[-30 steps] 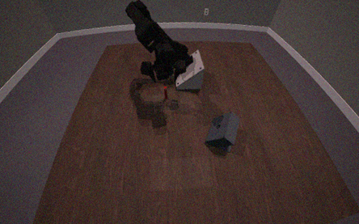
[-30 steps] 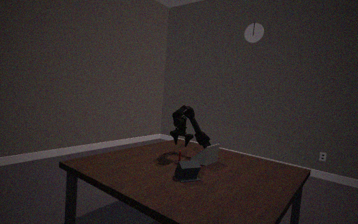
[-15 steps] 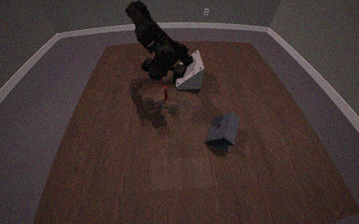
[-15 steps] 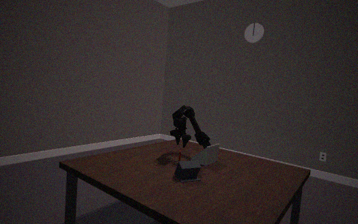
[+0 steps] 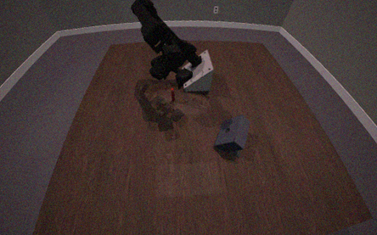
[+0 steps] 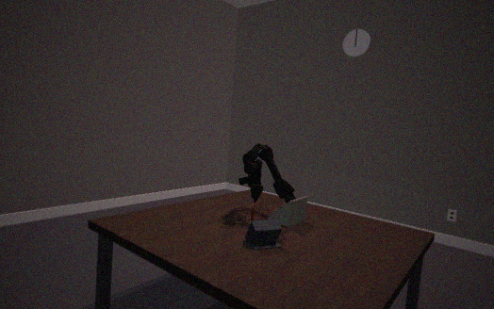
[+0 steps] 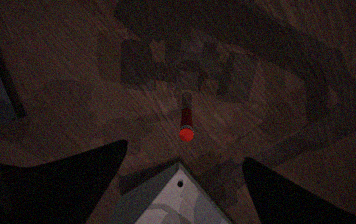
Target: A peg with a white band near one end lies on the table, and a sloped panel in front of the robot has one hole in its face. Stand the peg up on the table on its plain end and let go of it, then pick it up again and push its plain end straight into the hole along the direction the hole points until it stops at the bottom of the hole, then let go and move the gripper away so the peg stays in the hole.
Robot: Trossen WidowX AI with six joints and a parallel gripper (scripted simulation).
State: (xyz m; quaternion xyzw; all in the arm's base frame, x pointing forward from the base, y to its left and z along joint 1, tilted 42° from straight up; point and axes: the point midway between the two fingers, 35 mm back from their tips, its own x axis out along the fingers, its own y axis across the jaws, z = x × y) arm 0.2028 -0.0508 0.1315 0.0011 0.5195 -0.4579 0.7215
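Right now the red peg is 6 cm below my gripper tip. Round my gripper tip: grey sloped panel: 25 cm to the left, 22 cm ahead, 7 cm below.
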